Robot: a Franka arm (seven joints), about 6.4 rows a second.
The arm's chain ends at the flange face. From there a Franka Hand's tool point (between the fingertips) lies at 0.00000 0.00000 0.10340 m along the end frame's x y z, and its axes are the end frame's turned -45 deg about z.
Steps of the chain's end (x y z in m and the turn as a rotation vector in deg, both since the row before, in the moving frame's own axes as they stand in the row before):
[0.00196 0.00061 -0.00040 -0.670 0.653 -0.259]
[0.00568 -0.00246 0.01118 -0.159 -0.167 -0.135]
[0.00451 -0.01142 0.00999 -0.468 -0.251 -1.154]
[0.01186 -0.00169 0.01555 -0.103 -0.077 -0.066]
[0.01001 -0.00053 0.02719 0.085 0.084 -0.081]
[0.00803 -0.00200 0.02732 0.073 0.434 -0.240]
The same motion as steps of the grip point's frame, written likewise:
[0.00094 0.00351 -0.00041 -0.936 -0.012 -0.259]
[0.00534 0.00227 0.01118 0.006 -0.231 -0.135]
[0.01035 -0.00460 0.00999 -0.153 -0.508 -1.154]
[0.00935 0.00722 0.01555 -0.018 -0.127 -0.066]
[0.00767 0.00670 0.02719 0.001 0.120 -0.081]
[0.00774 0.00472 0.02732 -0.255 0.359 -0.240]

